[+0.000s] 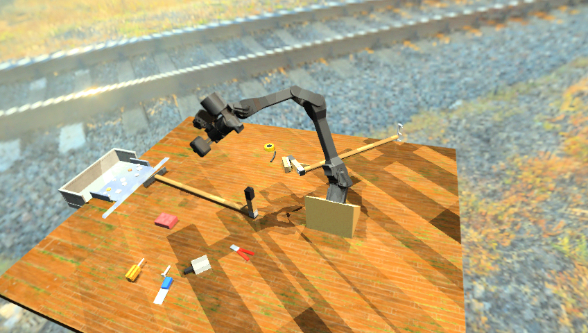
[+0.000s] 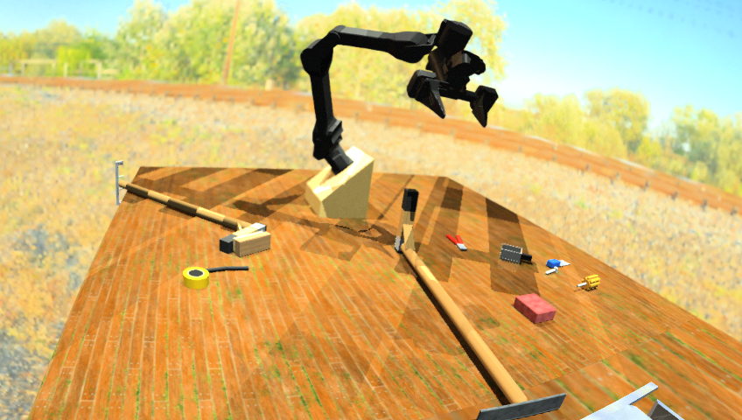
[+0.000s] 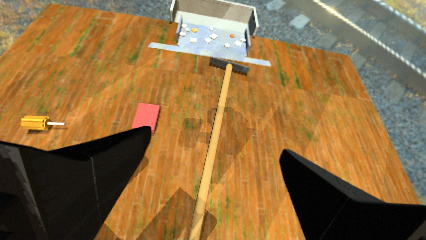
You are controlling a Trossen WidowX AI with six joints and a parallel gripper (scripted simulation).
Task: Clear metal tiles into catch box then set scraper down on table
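Right now the long scraper is 260 mm below my gripper tip, 120 mm ahead of it and 40 mm to the right of it. The rest, counted from my gripper tip: yellow screwdriver (380 mm to the left, 310 mm below, 100 mm ahead); then red block (310 mm below, 160 mm ahead, 150 mm to the left); then wooden block (360 mm to the right, 310 mm below, 150 mm behind).
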